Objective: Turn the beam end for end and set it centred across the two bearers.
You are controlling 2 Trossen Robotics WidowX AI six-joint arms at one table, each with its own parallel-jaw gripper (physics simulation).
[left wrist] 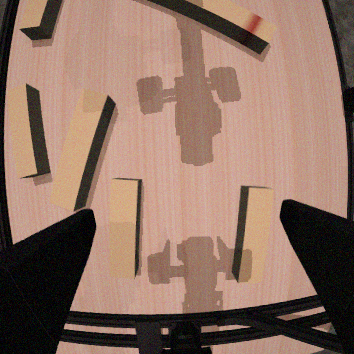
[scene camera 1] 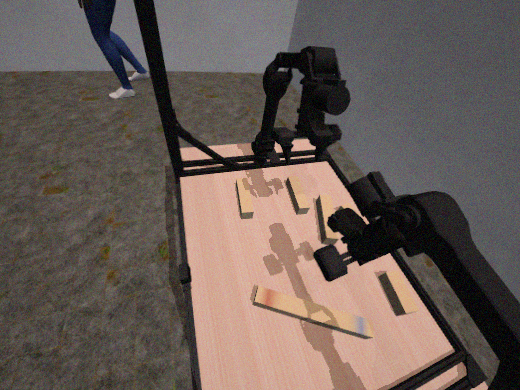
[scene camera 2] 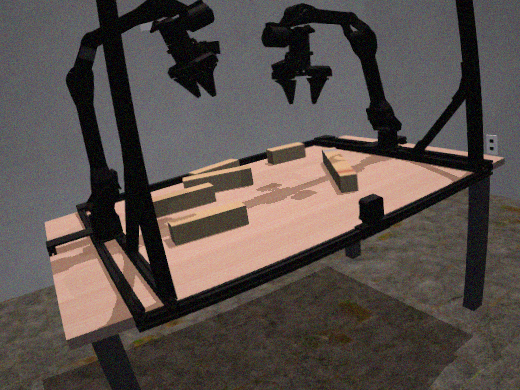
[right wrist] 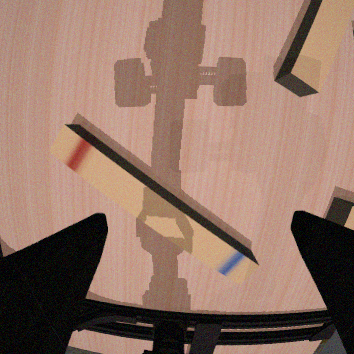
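Pixels of known places: left gripper, fingertip midpoint: [left wrist: 189, 214] [scene camera 1: 302, 163] [scene camera 2: 206, 96]; right gripper, fingertip midpoint: [scene camera 2: 302, 104] [right wrist: 201, 222]; left arm's base, origin of the base link: [left wrist: 184, 333] [scene camera 1: 259, 159] [scene camera 2: 108, 236]; right arm's base, origin of the base link: [scene camera 2: 388, 148] [right wrist: 168, 330].
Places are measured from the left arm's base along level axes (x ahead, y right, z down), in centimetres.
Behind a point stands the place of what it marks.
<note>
The beam [scene camera 1: 285, 302] @(x 61.0, y 11.0, z -2.5 cm) [scene camera 2: 345, 172] @(x 57.8, y 15.9, z -2.5 cm) [left wrist: 227, 15] @(x 60.0, y 10.1, z -2.5 cm) [right wrist: 120, 182] @(x 61.7, y 8.9, z -2.5 cm) lies slanted on the table, a red band near one end and a blue band near the other. In scene camera 1 the red end is at the left, the blue at the right. Two roughly parallel blocks, seemingly the bearers, stand apart beyond it: one [scene camera 1: 244, 197] @(x 22.4, y 13.1, z -2.5 cm) [scene camera 2: 210, 222] @(x 20.5, y 14.8, z -1.0 cm) [left wrist: 257, 215] @(x 24.6, y 12.9, z -2.5 cm) and another [scene camera 1: 298, 195] @(x 25.4, y -8.6, z -2.5 cm) [scene camera 2: 185, 199] @(x 23.2, y -7.3, z -0.8 cm) [left wrist: 123, 205] @(x 27.4, y -8.9, z -2.5 cm). My left gripper [scene camera 1: 304, 158] @(x 31.0, y 0.1, z -26.3 cm) [scene camera 2: 207, 95] @(x 31.0, y 0.1, z -26.3 cm) [left wrist: 189, 214] @(x 31.0, y 0.1, z -26.3 cm) is open above the bearers. My right gripper [scene camera 1: 339, 243] [scene camera 2: 303, 103] @(x 58.2, y 0.5, z -19.6 cm) [right wrist: 201, 222] @(x 58.2, y 0.5, z -19.6 cm) is open high above the beam.
Other plain blocks lie on the table: a slanted one [scene camera 1: 324, 212] @(x 35.5, y -15.2, z -3.1 cm) [scene camera 2: 220, 178] @(x 36.9, y -13.9, z -1.8 cm) [left wrist: 82, 150] @(x 36.6, y -15.1, z -3.1 cm) [right wrist: 325, 45] @(x 40.6, y -15.6, z -3.1 cm), one beside it [scene camera 2: 215, 166] @(x 41.5, y -26.9, z -2.5 cm) [left wrist: 22, 130] @(x 41.1, y -27.3, z -2.5 cm), and one [scene camera 1: 404, 292] @(x 68.9, y -27.2, z -2.8 cm) [scene camera 2: 286, 154] @(x 66.7, y -24.5, z -0.6 cm) [left wrist: 35, 12] @(x 65.2, y -26.5, z -2.8 cm) farther off. Black rails and uprights border the table. A person's legs [scene camera 1: 102, 40] show behind.
</note>
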